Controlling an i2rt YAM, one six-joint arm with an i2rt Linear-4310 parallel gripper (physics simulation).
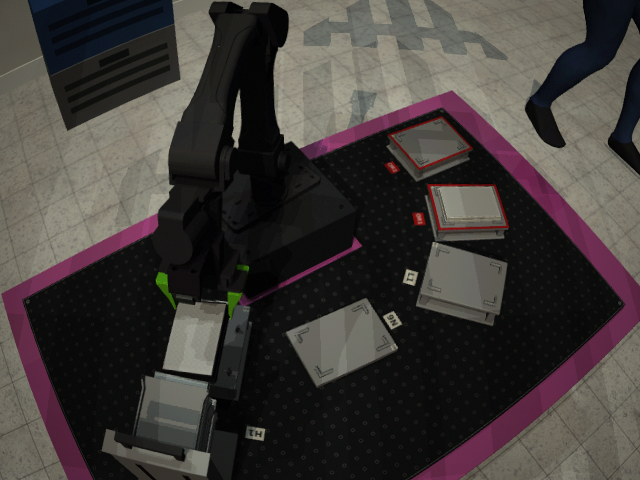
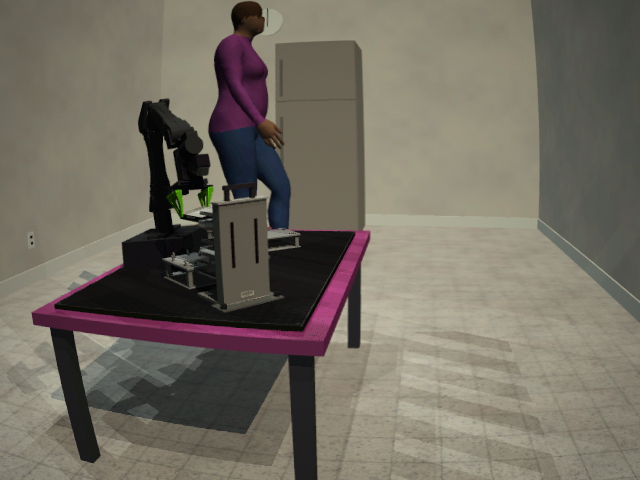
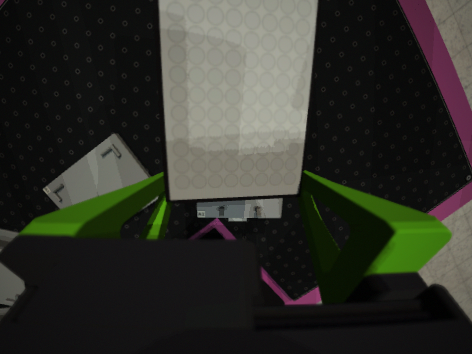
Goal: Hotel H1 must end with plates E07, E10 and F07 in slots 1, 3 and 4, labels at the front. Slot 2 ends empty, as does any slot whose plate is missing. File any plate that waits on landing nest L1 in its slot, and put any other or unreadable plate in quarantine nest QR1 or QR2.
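Frame: origin at the arm's base, x ahead, y left, z up, level; metres.
Seen in the pictures: gripper, fingertip midpoint: (image 1: 203,312) (image 3: 235,177); arm's base, link origin: (image 1: 269,197) (image 2: 164,232).
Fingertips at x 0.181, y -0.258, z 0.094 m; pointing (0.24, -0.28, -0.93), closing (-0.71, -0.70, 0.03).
Offsets run from my fingertips to a thing's top centre. "*": to the spot under its first point.
My gripper (image 1: 202,310) (image 2: 193,210) (image 3: 235,177) is shut on a pale plate {dx +0.036, dy -0.039, dz +0.026 m} (image 1: 196,338) (image 3: 235,100) with round wells, held level. The plate is raised in front of hotel H1 (image 1: 196,457) (image 2: 242,248), apart from its stack. Its label does not show. Grey plate-like layers {* dx +0.114, dy -0.137, dz +0.030 m} (image 1: 170,408) show in the hotel; their slots and labels cannot be read. Landing nest L1 {dx +0.169, dy +0.453, dz -0.131 m} (image 1: 465,279) carries no plate. The red-edged nest whose tag seems to read QR1 {* dx +0.022, dy +0.525, dz -0.182 m} (image 1: 434,224) holds a pale plate {dx +0.050, dy +0.597, dz -0.133 m} (image 1: 471,202). The other red-edged nest {dx -0.131, dy +0.672, dz -0.141 m} (image 1: 429,142) bears no plate.
A low grey stand (image 1: 232,356) (image 2: 179,263) (image 3: 240,209) with small posts stands beside and below the held plate. A flat grey nest marked N6 {dx +0.104, dy +0.201, dz -0.169 m} (image 1: 341,341) (image 3: 100,170) lies on the black mat. The hotel has a dark top handle {* dx +0.171, dy -0.202, dz +0.101 m} (image 2: 239,186). A person (image 2: 240,87) stands beyond the table.
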